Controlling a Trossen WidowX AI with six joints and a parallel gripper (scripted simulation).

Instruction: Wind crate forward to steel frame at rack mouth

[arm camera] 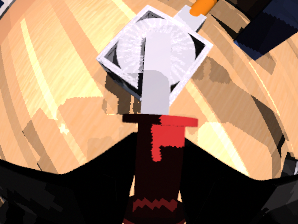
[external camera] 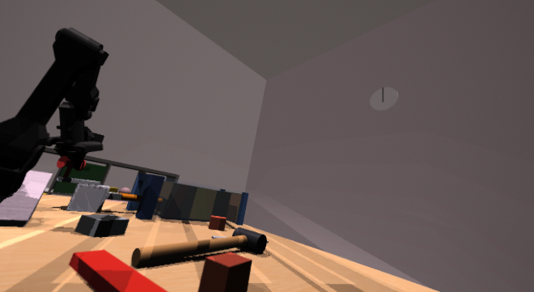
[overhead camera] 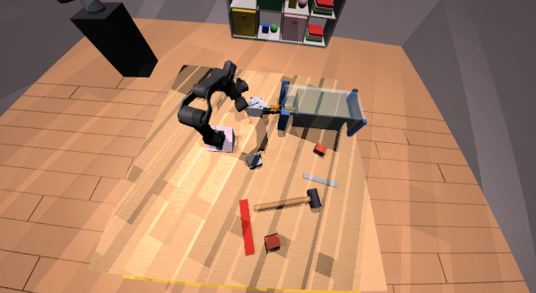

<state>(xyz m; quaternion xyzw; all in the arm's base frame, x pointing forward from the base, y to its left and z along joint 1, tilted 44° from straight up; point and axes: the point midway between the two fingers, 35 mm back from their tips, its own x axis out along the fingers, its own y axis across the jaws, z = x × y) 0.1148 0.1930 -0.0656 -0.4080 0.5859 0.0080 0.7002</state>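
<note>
The blue steel frame lies 230 mm ahead of my gripper tip, 30 mm to the left of it and 30 mm below it. Also, from my gripper tip: red grip 10 mm to the right, 10 mm behind; winch 100 mm below, 60 mm ahead, 40 mm to the left; winch handle 30 mm below, 20 mm ahead, 10 mm to the left.
</note>
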